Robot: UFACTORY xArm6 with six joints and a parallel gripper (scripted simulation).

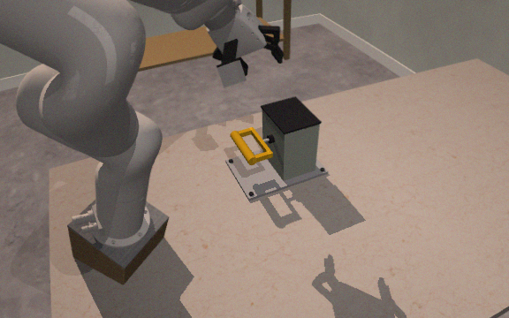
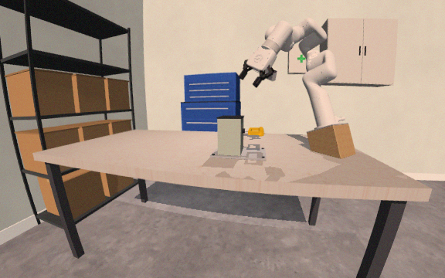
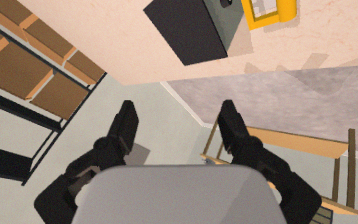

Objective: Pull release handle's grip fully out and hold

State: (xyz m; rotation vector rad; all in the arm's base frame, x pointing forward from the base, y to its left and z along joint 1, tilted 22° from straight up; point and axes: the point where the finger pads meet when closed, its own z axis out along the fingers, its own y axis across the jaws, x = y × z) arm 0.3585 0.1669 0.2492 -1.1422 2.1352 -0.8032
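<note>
Now: the grey baseplate 320 mm below my hand, 30 mm ahead of it and 10 mm to the right of it.
</note>
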